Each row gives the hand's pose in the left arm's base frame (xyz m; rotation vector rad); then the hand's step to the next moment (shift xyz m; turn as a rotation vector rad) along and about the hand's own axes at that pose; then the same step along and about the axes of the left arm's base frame.
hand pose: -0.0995 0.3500 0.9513 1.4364 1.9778 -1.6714
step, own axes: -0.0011 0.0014 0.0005 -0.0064 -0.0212 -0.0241
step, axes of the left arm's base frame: 0.0014 -0.0012 -0.0004 -0.0023 0.0188 0.0267
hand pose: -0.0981 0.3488 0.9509 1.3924 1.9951 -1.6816
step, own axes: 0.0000 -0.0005 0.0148 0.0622 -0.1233 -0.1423
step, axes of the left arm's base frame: -0.0064 -0.0125 -0.0047 -0.0663 0.1631 0.0911
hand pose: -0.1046 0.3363 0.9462 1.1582 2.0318 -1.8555
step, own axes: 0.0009 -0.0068 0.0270 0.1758 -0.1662 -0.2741
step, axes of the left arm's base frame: -0.0149 -0.0235 -0.0012 -0.1220 0.3334 0.0871
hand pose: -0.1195 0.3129 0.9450 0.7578 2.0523 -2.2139
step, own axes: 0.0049 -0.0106 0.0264 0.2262 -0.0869 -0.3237
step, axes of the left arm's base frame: -0.0166 -0.0221 0.0084 -0.1231 0.3851 -0.0057
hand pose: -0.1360 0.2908 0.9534 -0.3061 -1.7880 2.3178
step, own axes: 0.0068 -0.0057 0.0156 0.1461 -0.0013 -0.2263
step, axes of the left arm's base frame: -0.0107 -0.0111 0.0091 -0.0763 0.2510 -0.0610
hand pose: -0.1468 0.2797 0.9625 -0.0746 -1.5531 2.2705
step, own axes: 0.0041 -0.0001 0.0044 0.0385 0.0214 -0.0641
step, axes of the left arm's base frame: -0.0049 -0.0025 0.0025 -0.0251 0.0633 -0.0375
